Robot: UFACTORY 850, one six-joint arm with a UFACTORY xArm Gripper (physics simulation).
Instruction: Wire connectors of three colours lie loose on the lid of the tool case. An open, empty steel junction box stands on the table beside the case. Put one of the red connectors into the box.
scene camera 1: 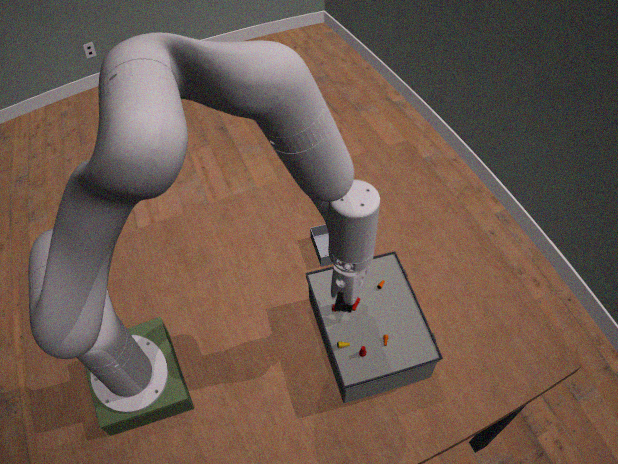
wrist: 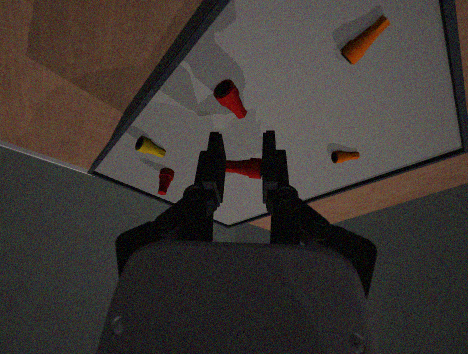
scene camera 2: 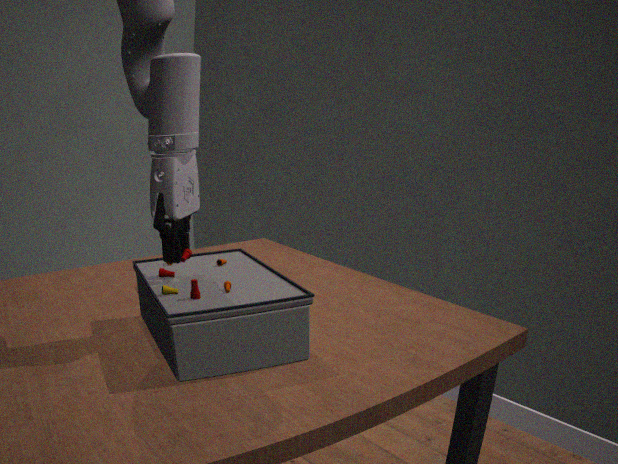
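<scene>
My gripper point(scene camera 1: 344, 306) point(scene camera 2: 173, 259) point(wrist: 243, 145) is shut on a red connector point(scene camera 1: 356, 303) point(scene camera 2: 186, 255) point(wrist: 245, 167), lying crosswise between the fingers a little above the tool case lid point(scene camera 1: 405, 320) point(scene camera 2: 270, 280) point(wrist: 300, 90). A second red connector point(scene camera 1: 334, 308) point(scene camera 2: 166, 273) point(wrist: 232, 100) lies on the lid near the fingers. A third red connector point(scene camera 1: 363, 351) point(scene camera 2: 195, 290) point(wrist: 165, 181) stands upright on the lid. The steel junction box point(scene camera 1: 319, 231) is beyond the case, partly hidden by the arm; it does not show in the other views.
A yellow connector point(scene camera 1: 343, 344) point(scene camera 2: 169, 290) point(wrist: 150, 146) lies near the upright red one. Orange connectors point(scene camera 1: 386, 340) point(scene camera 1: 381, 284) point(scene camera 2: 227, 286) point(scene camera 2: 221, 262) point(wrist: 366, 40) point(wrist: 345, 156) lie on the lid. The case's raised dark rim borders the lid. The arm stands on a green base point(scene camera 1: 175, 385).
</scene>
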